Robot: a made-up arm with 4 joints.
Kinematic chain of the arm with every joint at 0, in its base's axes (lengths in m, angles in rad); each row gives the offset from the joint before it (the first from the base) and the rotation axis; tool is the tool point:
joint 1: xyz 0 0 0.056 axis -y
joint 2: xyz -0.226 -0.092 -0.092 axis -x
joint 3: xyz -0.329 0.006 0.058 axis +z
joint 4: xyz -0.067 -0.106 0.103 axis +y
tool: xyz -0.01 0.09 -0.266
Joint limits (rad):
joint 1: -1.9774..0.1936
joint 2: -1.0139..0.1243
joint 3: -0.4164..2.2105
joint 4: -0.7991..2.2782
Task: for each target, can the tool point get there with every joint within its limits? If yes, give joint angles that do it. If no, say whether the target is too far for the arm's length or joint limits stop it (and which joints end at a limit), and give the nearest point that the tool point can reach.
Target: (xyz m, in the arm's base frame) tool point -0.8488 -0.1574 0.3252
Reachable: yes | joints -0.2392 -0.3839 -0.0194 1.5515
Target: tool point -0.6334 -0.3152 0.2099
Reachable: yes | joints -0.7049 -0.8696 1.4290 1.0644
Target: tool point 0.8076 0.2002 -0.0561
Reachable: no: joint limits stop it (at a limit: joint 1, joint 2, joint 3, joint 4) | nearest point 0.4013 -0.2433 0.3027 | short by 0.700 m
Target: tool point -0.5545 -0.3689 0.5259
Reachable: yes | joints -0.8118 -0.2324 0.9695 1.2104
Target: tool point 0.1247 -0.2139 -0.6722
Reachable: no: joint limits stop it (at a limit: joint 1, joint 2, joint 3) | nearest point -0.3040 -0.2424 -0.2741 | short by 0.586 m
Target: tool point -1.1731 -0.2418 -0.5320
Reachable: no: too far | nearest point -0.8108 -0.2404 -0.2501 | short by 0.459 m
